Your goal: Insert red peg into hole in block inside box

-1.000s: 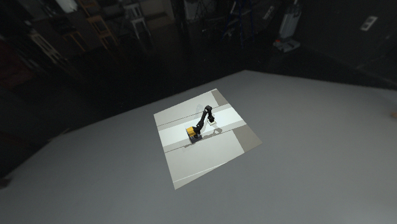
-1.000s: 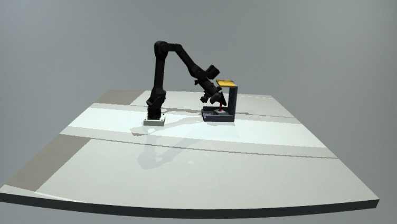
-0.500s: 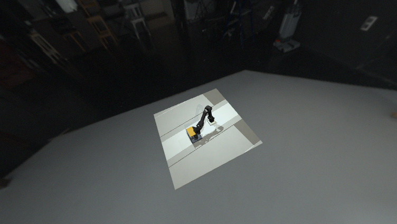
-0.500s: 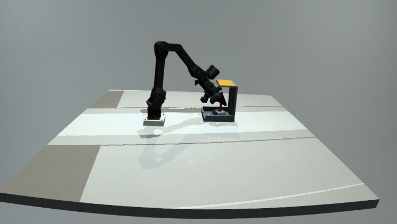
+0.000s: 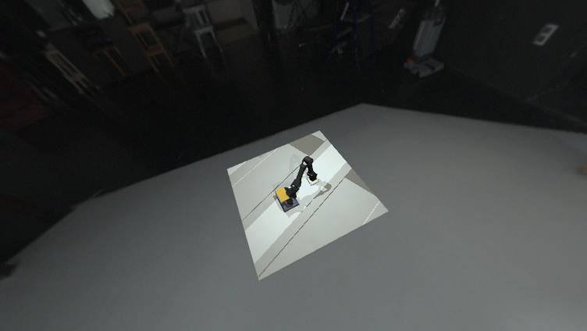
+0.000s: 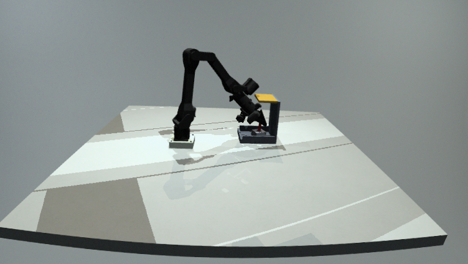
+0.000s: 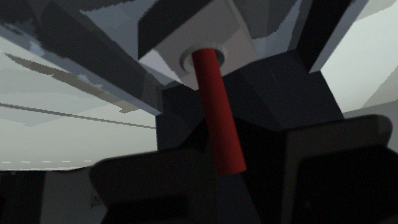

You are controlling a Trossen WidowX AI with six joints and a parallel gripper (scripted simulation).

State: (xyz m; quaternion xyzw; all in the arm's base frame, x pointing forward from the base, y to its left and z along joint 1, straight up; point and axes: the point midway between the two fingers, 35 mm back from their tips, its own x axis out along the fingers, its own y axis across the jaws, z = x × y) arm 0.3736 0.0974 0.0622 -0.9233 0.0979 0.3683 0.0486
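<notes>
Right now my gripper tip is 30 mm past the red peg, 10 mm to the right of it and 10 mm above it. The rest, counted from my gripper tip: dark back wall 40 mm ahead, 40 mm above, 10 mm to the left; then yellow roof 130 mm above, 10 mm to the left, 10 mm behind.
</notes>
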